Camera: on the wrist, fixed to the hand. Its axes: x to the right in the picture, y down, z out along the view.
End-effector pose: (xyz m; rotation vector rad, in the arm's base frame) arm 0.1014 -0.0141 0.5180 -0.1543 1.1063 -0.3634
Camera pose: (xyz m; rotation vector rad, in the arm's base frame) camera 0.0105 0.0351 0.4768 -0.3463 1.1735 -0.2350
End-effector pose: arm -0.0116 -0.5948 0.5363 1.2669 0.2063 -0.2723
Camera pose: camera -0.0177 -0.4843 0.5481 1.0478 0.2498 -0.2199
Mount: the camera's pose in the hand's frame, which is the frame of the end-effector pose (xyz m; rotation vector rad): -0.0190 0.0391 -0.1024 -0.2258 0.0276 0.0060
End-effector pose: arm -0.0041 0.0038 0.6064 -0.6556 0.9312 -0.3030
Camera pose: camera -0.1001 0.0037 0.5503 -0.8573 1.0022 -0.2033
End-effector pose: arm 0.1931 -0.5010 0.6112 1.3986 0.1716 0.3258
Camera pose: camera 0.1388 -0.4060 0.6310 1.1720 0.1485 0.3583
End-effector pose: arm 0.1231 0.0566 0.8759 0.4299 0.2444 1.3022
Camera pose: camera 0.0420 0.0635 0.8000 0.2211 0.1172 1.3253
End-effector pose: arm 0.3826 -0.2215 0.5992 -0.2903 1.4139 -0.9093
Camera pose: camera 0.3043 -0.1491 0.5674 -0.4441 1.5446 -0.7515
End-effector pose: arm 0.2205 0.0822 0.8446 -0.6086 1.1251 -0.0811
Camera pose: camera 0.1144 0.0792 0.8113 -0.8069 1.1716 0.0437
